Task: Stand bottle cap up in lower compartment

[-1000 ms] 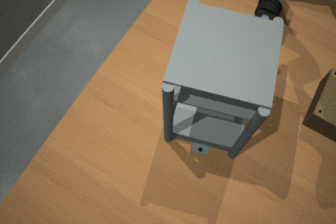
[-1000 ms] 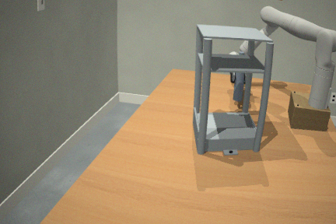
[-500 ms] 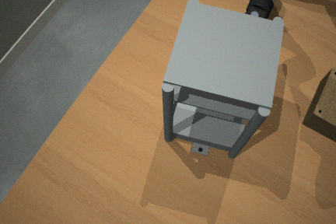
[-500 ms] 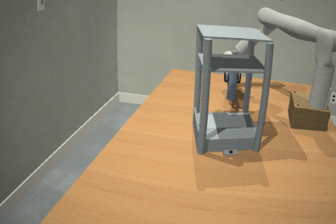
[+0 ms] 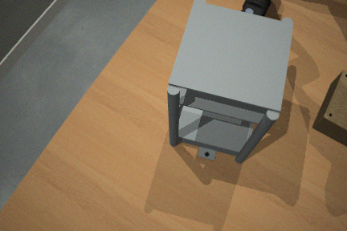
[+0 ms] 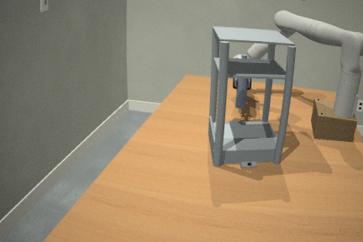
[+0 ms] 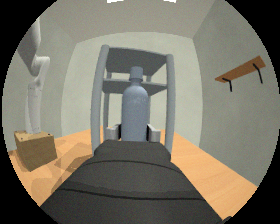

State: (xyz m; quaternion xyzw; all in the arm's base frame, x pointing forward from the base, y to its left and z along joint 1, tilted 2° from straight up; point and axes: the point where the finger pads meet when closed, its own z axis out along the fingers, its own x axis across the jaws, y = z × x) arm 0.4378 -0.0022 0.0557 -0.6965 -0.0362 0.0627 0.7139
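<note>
Right now my hand is 50 mm past the grey shelving unit, 200 mm to the right of it and 30 mm below it.
</note>
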